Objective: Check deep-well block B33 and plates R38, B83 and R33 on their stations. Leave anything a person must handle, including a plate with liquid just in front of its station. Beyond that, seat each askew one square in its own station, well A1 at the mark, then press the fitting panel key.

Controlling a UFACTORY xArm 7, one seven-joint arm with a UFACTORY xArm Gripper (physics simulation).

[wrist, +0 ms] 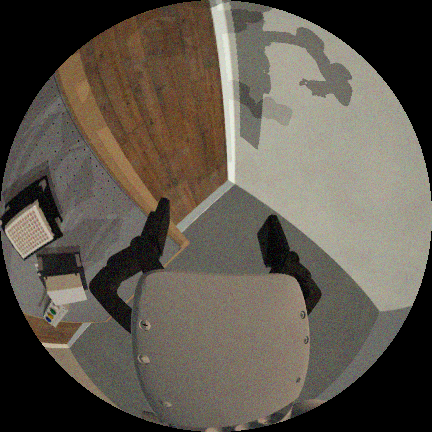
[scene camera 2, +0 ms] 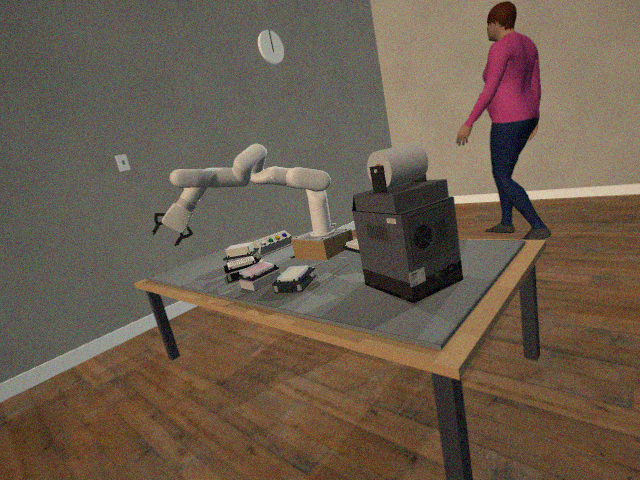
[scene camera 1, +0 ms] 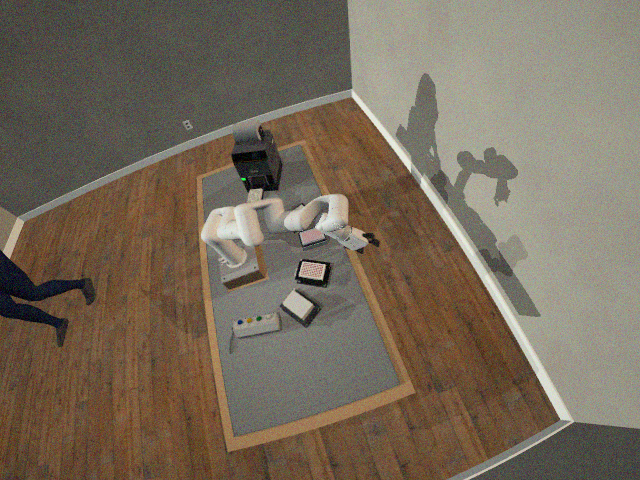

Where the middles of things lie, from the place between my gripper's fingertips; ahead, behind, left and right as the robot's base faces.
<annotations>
The plate with red wells [wrist: 32, 230] is 280 mm behind my hand, 200 mm below it and 100 mm to the left of it. Round my hand: white plate [wrist: 66, 288]: 400 mm behind, 180 mm below, 50 mm to the right.
</annotations>
